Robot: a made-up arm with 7 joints. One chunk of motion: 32 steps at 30 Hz.
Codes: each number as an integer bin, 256 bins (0 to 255) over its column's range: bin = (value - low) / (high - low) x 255, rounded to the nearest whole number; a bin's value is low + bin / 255 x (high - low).
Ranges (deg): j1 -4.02..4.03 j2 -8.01..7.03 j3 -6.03..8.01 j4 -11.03..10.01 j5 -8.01..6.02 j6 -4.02..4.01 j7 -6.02..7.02
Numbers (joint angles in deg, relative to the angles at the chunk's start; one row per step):
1: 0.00 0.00 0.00 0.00 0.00 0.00 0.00
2: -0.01 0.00 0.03 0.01 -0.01 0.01 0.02
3: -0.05 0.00 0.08 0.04 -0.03 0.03 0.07
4: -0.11 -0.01 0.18 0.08 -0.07 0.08 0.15
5: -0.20 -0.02 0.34 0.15 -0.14 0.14 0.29
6: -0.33 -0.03 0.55 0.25 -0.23 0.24 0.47
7: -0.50 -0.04 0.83 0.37 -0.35 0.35 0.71
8: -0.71 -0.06 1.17 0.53 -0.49 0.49 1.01
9: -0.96 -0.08 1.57 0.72 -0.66 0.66 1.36
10: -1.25 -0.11 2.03 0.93 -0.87 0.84 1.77
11: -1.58 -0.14 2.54 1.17 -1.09 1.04 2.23
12: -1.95 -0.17 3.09 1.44 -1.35 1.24 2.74
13: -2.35 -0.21 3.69 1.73 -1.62 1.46 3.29
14: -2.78 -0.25 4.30 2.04 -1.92 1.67 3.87
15: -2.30 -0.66 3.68 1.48 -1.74 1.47 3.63
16: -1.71 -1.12 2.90 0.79 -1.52 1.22 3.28
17: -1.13 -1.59 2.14 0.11 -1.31 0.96 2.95
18: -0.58 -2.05 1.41 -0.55 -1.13 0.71 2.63
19: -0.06 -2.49 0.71 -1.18 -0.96 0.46 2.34
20: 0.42 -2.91 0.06 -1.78 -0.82 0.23 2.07
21: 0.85 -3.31 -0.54 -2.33 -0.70 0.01 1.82
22: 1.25 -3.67 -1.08 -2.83 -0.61 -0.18 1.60
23: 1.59 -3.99 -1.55 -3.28 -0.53 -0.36 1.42
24: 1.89 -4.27 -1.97 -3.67 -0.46 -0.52 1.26
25: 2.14 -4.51 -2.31 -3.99 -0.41 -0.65 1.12
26: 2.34 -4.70 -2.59 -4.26 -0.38 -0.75 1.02
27: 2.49 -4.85 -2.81 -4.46 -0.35 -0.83 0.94
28: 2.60 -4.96 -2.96 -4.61 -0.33 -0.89 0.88
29: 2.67 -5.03 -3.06 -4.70 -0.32 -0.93 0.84
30: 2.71 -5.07 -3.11 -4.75 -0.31 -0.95 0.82
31: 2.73 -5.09 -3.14 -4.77 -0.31 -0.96 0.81
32: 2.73 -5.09 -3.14 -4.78 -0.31 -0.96 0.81
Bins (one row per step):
1: 127 136 110 134 146 128 118
2: 127 136 110 134 145 128 118
3: 126 136 111 134 145 129 119
4: 124 136 113 135 144 130 121
5: 121 135 116 135 143 132 123
6: 117 135 120 137 141 135 127
7: 112 135 125 138 139 139 132
8: 105 135 131 140 137 143 137
9: 97 134 138 142 134 149 144
10: 88 134 146 145 130 154 152
11: 77 133 156 148 126 161 161
12: 66 133 166 151 121 167 171
13: 53 132 177 155 116 174 182
14: 39 132 188 158 111 181 193
15: 54 125 176 152 114 174 189
16: 73 117 162 143 118 166 182
17: 92 109 148 135 122 158 175
18: 109 101 135 127 125 150 169
19: 125 94 122 119 128 142 163
20: 141 86 111 112 131 135 158
21: 154 80 100 105 133 128 153
22: 167 74 90 99 134 122 149
23: 178 68 81 94 136 116 145
24: 187 63 74 89 137 111 142
25: 195 59 68 85 138 107 140
26: 201 56 62 82 139 104 138
27: 206 54 58 80 139 101 136
28: 210 52 56 78 140 99 135
29: 212 51 54 77 140 98 134
30: 213 50 53 76 140 97 134
31: 214 50 52 76 140 97 134
32: 214 50 52 76 140 97 134

